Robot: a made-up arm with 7 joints. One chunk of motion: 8 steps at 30 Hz.
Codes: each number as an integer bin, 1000 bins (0 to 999) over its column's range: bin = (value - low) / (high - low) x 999, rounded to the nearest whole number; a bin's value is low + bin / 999 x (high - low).
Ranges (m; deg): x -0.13..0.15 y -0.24..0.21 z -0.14..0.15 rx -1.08..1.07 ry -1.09..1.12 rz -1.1..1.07
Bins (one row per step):
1: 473 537 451 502 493 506
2: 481 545 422 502 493 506
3: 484 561 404 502 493 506
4: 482 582 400 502 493 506
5: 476 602 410 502 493 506
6: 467 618 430 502 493 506
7: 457 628 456 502 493 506
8: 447 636 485 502 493 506
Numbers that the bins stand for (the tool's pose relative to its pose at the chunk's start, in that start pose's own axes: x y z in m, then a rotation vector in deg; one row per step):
1: 0.0026 0.0019 -0.0091 0.00 0.00 0.00
2: 0.0048 0.0055 -0.0175 0.00 0.00 0.00
3: 0.0057 0.0127 -0.0227 0.00 0.00 0.00
4: 0.0051 0.0222 -0.0239 0.00 0.00 0.00
5: 0.0034 0.0312 -0.0210 0.00 0.00 0.00
6: 0.0009 0.0384 -0.0152 0.00 0.00 0.00
7: -0.0019 0.0429 -0.0076 0.00 0.00 0.00
8: -0.0047 0.0465 0.0008 0.00 0.00 0.00

